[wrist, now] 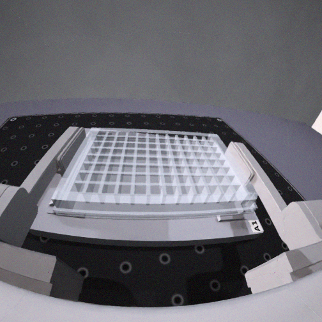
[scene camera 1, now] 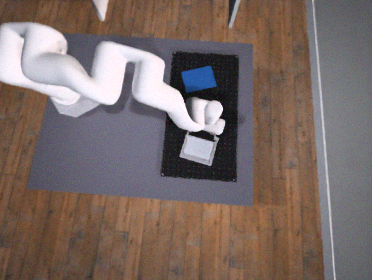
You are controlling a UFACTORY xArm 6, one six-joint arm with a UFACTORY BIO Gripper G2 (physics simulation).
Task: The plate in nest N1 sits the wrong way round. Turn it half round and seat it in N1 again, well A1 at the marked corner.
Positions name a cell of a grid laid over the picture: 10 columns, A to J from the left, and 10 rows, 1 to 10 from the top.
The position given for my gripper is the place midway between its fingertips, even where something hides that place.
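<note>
Clear well plate (wrist: D6), grey nest (wrist: F8) in sight. My gripper (wrist: E5) too.
</note>
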